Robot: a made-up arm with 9 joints.
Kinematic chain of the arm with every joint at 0, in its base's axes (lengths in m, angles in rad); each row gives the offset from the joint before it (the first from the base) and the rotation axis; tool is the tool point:
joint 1: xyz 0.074 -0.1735 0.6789 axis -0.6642 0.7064 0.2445
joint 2: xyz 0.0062 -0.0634 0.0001 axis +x
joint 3: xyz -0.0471 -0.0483 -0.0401 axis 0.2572 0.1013 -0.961
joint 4: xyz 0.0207 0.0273 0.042 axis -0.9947 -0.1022 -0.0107
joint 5: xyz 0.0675 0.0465 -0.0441 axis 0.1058 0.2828 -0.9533
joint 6: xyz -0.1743 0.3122 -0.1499 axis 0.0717 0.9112 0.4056
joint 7: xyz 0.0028 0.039 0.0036 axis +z
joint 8: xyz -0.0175 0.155 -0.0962 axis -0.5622 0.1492 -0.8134
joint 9: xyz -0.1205 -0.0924 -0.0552 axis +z
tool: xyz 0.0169 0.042 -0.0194
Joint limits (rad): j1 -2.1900..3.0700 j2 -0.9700..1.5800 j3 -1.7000..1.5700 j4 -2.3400..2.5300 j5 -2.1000..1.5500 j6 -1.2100..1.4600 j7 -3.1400..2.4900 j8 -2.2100..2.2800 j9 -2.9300..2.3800
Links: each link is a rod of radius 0.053 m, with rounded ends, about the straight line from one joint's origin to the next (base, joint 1, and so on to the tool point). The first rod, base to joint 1, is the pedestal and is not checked.
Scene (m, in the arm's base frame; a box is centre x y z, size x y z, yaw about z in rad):
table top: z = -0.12
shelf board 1: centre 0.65 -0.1 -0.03 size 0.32 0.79 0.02 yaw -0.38
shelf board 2: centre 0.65 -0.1 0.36 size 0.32 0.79 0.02 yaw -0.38
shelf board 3: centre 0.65 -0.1 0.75 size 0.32 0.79 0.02 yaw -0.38
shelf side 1: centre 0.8 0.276 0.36 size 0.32 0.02 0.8 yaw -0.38
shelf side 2: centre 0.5 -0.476 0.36 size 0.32 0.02 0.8 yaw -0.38
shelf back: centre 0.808 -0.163 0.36 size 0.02 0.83 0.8 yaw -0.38
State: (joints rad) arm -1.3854 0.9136 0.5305 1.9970 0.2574 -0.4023 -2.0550 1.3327 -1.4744
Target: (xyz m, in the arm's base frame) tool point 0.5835 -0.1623 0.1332
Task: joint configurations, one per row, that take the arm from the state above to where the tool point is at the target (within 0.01 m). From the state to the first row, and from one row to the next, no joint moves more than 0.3 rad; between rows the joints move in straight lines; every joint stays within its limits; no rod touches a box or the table.
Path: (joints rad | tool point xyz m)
1: -1.1897 1.0685 0.7261 1.9475 -0.0263 -0.6716 -2.3145 1.3964 -1.4551 | 0.3748 0.0701 0.5538
2: -1.1206 0.8675 0.8211 2.1255 0.0497 -0.4679 -2.1514 1.4035 -1.4808 | 0.3974 0.0399 0.3416
3: -1.0515 0.6666 0.9161 2.3034 0.1257 -0.2641 -1.9884 1.4105 -1.5064 | 0.3254 -0.0592 0.1332
4: -1.1815 0.6199 0.7707 2.3313 0.3050 -0.0908 -1.7771 1.3847 -1.5363 | 0.4563 -0.1017 0.1123
5: -1.3115 0.5733 0.6253 2.3591 0.4842 0.0825 -1.5657 1.3590 -1.5661 | 0.5835 -0.1623 0.1332

